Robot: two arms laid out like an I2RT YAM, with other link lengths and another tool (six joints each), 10 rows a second.
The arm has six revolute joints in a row. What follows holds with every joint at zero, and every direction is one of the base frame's. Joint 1 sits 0.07 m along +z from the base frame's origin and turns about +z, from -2.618 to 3.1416 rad. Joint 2 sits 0.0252 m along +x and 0.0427 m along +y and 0.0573 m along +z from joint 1 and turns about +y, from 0 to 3.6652 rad. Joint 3 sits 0.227 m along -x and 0.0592 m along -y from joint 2 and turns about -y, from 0 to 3.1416 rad. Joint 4 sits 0.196 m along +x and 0.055 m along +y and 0.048 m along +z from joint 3 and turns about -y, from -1.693 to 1.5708 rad. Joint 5 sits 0.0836 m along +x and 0.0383 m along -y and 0.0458 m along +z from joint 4 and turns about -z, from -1.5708 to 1.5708 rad. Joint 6 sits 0.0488 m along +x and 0.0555 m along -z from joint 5 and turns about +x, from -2.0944 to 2.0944 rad. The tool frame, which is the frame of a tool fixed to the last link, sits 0.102 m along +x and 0.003 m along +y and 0.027 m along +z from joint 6; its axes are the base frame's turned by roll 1.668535, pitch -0.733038 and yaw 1.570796 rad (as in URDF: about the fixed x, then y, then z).
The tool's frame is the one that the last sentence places.
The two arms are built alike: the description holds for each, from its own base.
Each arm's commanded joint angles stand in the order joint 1, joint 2, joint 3, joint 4, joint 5, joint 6.
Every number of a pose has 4 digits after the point.
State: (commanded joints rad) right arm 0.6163 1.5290 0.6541 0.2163 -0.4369 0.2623; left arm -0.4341 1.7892 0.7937 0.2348 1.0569 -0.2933
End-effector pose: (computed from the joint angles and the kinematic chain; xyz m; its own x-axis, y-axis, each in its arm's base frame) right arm 0.2624 0.2597 0.1122 -0.0147 0.5939 0.8044 0.9690 -0.1901 0.1580; left arm 0.2672 -0.2626 0.1065 0.9712 0.0400 -0.2349 0.2290 -0.4294 0.8736
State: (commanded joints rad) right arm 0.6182 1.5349 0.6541 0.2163 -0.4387 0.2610; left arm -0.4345 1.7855 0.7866 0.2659 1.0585 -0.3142
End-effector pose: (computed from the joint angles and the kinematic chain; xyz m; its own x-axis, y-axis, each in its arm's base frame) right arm 0.2616 0.2604 0.1102 -0.0135 0.5962 0.8027 0.9704 -0.1857 0.1542; left arm 0.2685 -0.2633 0.1095 0.9721 0.0425 -0.2305 0.2269 -0.4178 0.8797
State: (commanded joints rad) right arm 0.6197 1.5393 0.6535 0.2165 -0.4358 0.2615; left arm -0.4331 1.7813 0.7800 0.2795 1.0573 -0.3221
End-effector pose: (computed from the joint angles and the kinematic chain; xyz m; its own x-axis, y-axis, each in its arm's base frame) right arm 0.2614 0.2604 0.1085 -0.0102 0.5995 0.8003 0.9707 -0.1861 0.1518; left arm 0.2690 -0.2627 0.1106 0.9726 0.0464 -0.2278 0.2263 -0.4134 0.8820
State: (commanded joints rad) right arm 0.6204 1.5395 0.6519 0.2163 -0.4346 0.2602; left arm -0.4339 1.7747 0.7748 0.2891 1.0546 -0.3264
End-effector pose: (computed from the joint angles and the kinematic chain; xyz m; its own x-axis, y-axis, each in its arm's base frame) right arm 0.2610 0.2602 0.1078 -0.0104 0.6012 0.7990 0.9708 -0.1853 0.1520; left arm 0.2690 -0.2627 0.1123 0.9740 0.0483 -0.2214 0.2215 -0.4103 0.8847
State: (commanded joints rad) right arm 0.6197 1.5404 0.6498 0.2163 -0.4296 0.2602; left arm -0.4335 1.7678 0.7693 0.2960 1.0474 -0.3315
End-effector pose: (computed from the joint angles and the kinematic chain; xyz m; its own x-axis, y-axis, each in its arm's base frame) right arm 0.2613 0.2593 0.1066 -0.0071 0.6047 0.7964 0.9701 -0.1892 0.1522; left arm 0.2696 -0.2621 0.1132 0.9746 0.0558 -0.2168 0.2204 -0.4094 0.8853
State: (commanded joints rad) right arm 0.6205 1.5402 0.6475 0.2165 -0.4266 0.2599; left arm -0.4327 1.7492 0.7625 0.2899 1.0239 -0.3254
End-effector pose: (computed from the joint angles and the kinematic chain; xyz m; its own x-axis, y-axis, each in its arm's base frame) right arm 0.2610 0.2590 0.1058 -0.0061 0.6069 0.7948 0.9699 -0.1901 0.1525; left arm 0.2708 -0.2602 0.1148 0.9771 0.0746 -0.1992 0.2120 -0.4158 0.8844
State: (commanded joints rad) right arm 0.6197 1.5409 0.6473 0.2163 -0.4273 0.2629; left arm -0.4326 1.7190 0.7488 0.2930 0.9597 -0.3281
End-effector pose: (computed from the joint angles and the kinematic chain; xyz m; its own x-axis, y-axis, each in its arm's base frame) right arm 0.2611 0.2587 0.1054 -0.0022 0.6063 0.7952 0.9700 -0.1921 0.1491; left arm 0.2764 -0.2562 0.1163 0.9778 0.1293 -0.1647 0.2050 -0.4305 0.8790
